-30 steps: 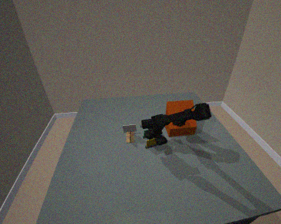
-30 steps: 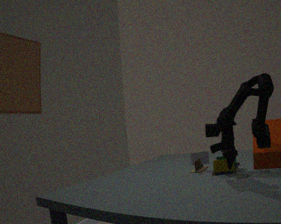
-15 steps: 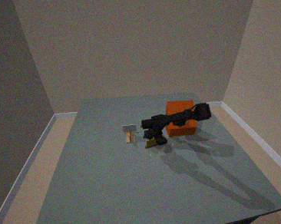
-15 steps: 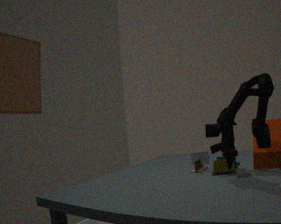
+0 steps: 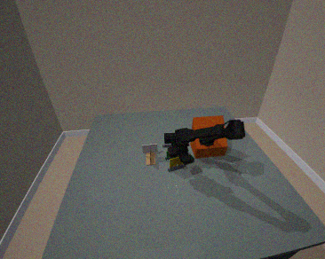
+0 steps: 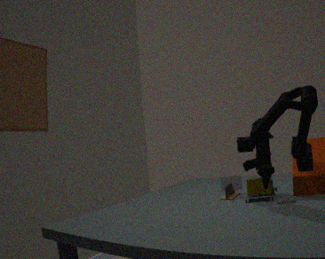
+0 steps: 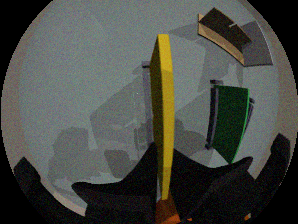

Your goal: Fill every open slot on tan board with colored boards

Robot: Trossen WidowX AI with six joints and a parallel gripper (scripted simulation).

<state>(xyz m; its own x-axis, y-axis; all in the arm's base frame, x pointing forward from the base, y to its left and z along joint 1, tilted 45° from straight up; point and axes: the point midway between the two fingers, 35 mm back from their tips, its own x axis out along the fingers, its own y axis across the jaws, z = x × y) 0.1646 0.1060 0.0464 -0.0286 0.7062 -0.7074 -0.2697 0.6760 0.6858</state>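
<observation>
Right now the tan board is 190 mm ahead of my gripper tip, 100 mm to the right of it and 20 mm below it. Also, from my gripper tip: yellow board 30 mm ahead, 10 mm to the left; green board 90 mm to the right, 30 mm ahead, 20 mm below; grey board 190 mm ahead, 130 mm to the right.
</observation>
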